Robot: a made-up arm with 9 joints. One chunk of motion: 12 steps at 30 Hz.
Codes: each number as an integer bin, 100 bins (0 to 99) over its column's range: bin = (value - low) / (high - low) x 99, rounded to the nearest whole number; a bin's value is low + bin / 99 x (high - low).
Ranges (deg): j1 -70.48..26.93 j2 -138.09..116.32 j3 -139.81..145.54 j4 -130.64..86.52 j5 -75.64..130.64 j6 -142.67..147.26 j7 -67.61..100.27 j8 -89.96..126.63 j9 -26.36..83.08
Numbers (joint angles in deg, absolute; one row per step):
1: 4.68 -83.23 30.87 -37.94 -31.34 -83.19 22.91 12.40 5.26
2: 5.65 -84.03 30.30 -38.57 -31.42 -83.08 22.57 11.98 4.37
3: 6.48 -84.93 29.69 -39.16 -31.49 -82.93 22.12 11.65 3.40
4: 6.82 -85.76 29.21 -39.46 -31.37 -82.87 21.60 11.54 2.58
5: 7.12 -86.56 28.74 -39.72 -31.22 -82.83 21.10 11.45 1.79
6: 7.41 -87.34 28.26 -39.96 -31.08 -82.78 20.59 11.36 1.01
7: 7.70 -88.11 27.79 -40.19 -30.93 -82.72 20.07 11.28 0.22
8: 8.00 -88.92 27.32 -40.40 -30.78 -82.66 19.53 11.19 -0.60
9: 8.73 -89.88 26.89 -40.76 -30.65 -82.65 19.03 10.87 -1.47
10: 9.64 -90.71 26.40 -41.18 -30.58 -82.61 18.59 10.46 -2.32
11: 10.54 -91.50 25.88 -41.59 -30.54 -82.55 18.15 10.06 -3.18
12: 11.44 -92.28 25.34 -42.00 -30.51 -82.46 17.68 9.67 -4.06
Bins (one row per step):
1: 76 21 59 42 21 20 53 47 29
2: 77 21 59 42 21 20 53 47 28
3: 78 21 59 42 21 20 53 46 27
4: 79 20 59 42 21 20 53 46 26
5: 79 20 58 41 21 20 52 46 25
6: 79 20 58 41 21 20 52 46 25
7: 79 19 58 41 21 20 52 46 24
8: 80 19 58 41 22 20 51 46 23
9: 81 19 58 41 22 20 51 46 23
10: 81 18 58 41 22 21 51 46 22
11: 82 18 57 41 22 21 51 46 21
12: 83 18 57 40 22 21 50 46 20

